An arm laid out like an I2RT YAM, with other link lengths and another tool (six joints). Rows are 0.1 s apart.
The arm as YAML. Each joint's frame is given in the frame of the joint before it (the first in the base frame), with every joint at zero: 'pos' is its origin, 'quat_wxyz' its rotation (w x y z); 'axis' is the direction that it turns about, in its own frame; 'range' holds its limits. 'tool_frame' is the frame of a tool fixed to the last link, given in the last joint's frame.
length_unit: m
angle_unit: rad
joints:
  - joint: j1
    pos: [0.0, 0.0, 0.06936]
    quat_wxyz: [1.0, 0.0, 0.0, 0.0]
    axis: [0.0, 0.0, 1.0]
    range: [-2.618, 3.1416]
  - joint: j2
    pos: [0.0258, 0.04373, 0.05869]
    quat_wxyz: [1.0, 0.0, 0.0, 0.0]
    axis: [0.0, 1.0, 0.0]
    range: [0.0, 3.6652]
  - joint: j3
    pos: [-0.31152, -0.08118, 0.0]
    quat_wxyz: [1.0, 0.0, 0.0, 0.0]
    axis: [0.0, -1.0, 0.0]
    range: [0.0, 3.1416]
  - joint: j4
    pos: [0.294, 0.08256, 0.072]
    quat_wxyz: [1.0, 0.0, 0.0, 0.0]
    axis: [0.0, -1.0, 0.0]
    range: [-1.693, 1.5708]
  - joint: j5
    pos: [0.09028, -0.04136, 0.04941]
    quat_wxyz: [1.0, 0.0, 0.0, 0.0]
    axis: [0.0, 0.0, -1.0]
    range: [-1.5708, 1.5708]
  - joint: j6
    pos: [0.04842, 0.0, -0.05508]
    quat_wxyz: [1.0, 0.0, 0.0, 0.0]
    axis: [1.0, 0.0, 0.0]
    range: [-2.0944, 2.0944]
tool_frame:
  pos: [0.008, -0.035, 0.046]
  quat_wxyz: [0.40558, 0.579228, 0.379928, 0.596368]
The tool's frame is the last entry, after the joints.
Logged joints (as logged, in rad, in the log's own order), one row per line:
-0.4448 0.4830 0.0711 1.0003 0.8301 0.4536
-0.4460 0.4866 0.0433 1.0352 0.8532 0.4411
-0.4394 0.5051 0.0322 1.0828 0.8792 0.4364
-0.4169 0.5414 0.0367 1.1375 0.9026 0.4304
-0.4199 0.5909 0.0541 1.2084 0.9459 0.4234
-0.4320 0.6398 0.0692 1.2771 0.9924 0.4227
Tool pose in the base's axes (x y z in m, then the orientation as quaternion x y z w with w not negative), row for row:
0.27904 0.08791 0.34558 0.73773 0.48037 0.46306 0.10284
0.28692 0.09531 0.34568 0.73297 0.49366 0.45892 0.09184
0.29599 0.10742 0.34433 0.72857 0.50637 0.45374 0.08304
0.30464 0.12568 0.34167 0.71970 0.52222 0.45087 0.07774
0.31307 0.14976 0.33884 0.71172 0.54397 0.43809 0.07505
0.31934 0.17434 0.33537 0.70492 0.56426 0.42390 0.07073
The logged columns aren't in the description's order. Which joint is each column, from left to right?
Columns, left to right: j4, j1, j5, j2, j3, j6.
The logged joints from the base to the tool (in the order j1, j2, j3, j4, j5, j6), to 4 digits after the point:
0.4830 1.0003 0.8301 -0.4448 0.0711 0.4536
0.4866 1.0352 0.8532 -0.4460 0.0433 0.4411
0.5051 1.0828 0.8792 -0.4394 0.0322 0.4364
0.5414 1.1375 0.9026 -0.4169 0.0367 0.4304
0.5909 1.2084 0.9459 -0.4199 0.0541 0.4234
0.6398 1.2771 0.9924 -0.4320 0.0692 0.4227

